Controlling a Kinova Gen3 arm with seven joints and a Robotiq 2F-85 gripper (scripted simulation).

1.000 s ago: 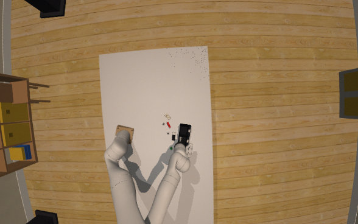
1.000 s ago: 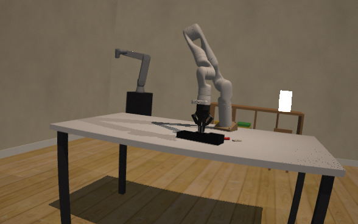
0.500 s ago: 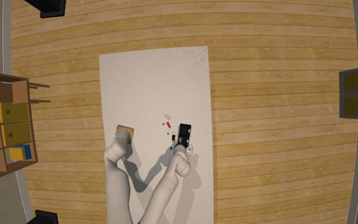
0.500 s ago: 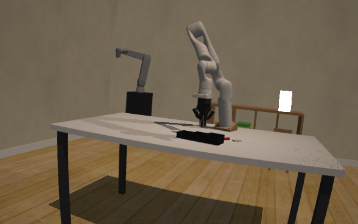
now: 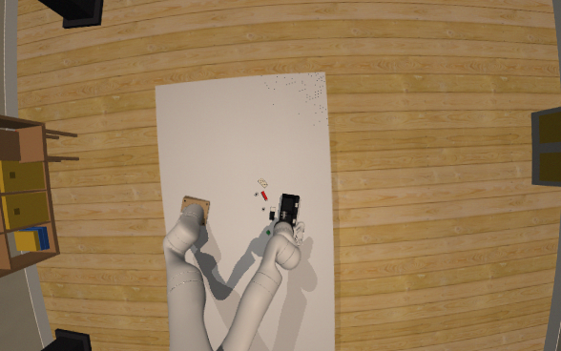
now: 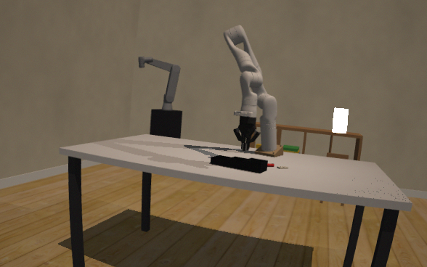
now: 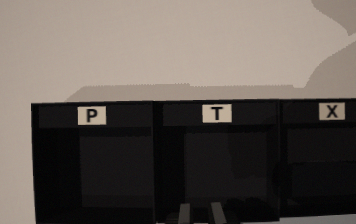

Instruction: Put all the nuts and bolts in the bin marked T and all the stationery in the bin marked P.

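My hand is 10 cm past the red battery, 10 cm to the right of it and 9 cm above it. From my hand the other things lie so: black double bin (2 cm ahead, 2 cm to the right, 7 cm below); then black eraser (5 cm behind, 2 cm to the left, 9 cm below); then green die (7 cm behind, 9 cm to the right, 9 cm below).
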